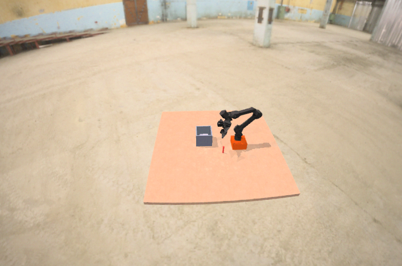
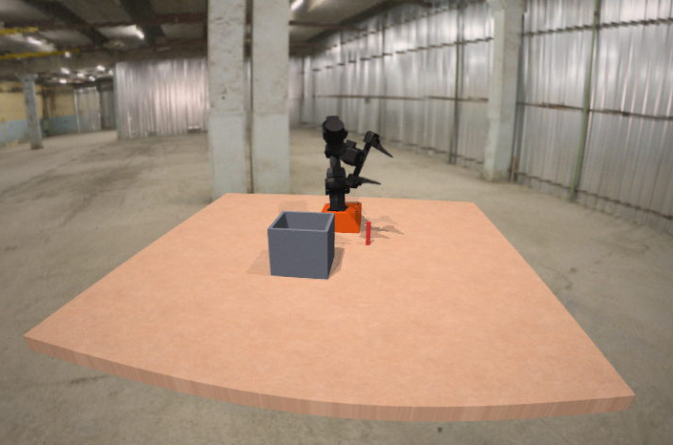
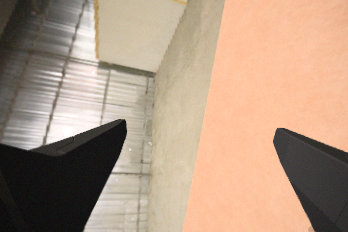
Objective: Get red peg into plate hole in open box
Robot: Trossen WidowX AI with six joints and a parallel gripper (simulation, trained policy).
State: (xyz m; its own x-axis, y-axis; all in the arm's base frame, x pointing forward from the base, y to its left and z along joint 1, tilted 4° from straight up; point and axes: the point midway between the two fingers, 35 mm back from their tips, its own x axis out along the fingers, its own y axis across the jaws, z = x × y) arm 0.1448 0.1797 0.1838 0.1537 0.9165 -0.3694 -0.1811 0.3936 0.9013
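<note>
Right now the red peg is 1 cm behind my gripper tip, 5 cm to the right of it and 22 cm below it. The rest, counted from my gripper tip: light grey plate 20 cm ahead, 20 cm to the right, 21 cm below.
</note>
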